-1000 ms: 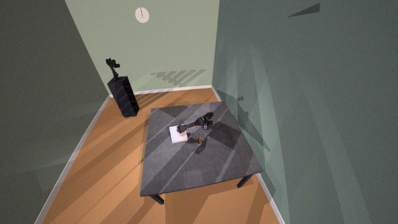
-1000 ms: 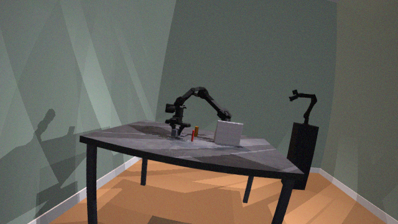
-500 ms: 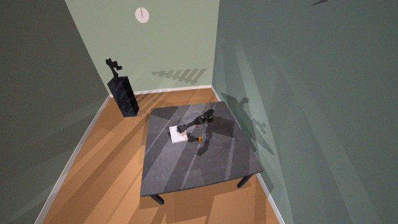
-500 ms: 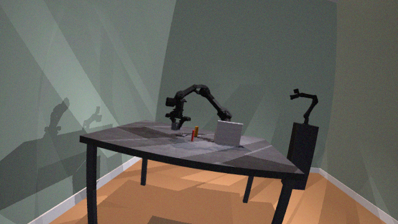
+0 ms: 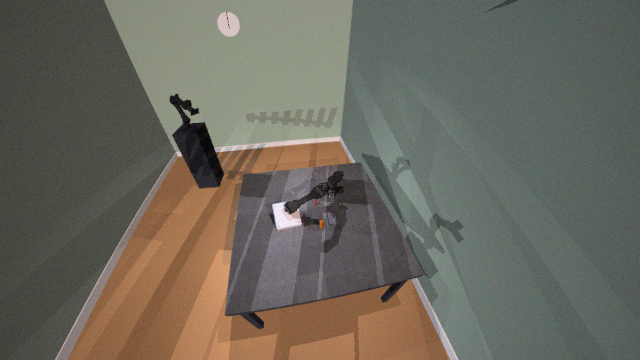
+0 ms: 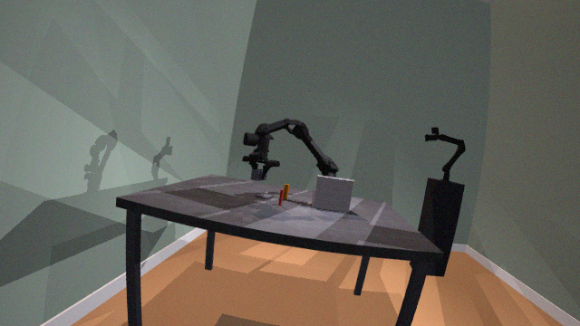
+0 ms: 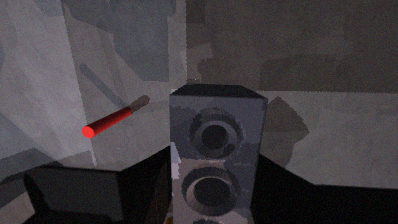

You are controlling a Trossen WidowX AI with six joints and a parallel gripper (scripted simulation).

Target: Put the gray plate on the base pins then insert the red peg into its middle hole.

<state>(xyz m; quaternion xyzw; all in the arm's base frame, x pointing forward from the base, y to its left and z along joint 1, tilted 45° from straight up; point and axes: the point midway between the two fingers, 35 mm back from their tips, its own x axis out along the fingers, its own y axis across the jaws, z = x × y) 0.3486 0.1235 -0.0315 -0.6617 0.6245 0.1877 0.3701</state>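
Now: the base 150 mm to the right of my gripper tip, 110 mm below it and 10 mm behind it. From my gripper tip the other things lie so: orange peg: 220 mm to the right, 110 mm behind, 70 mm below; gray plate: 30 mm above; red peg: 130 mm behind, 70 mm below, 20 mm to the left.
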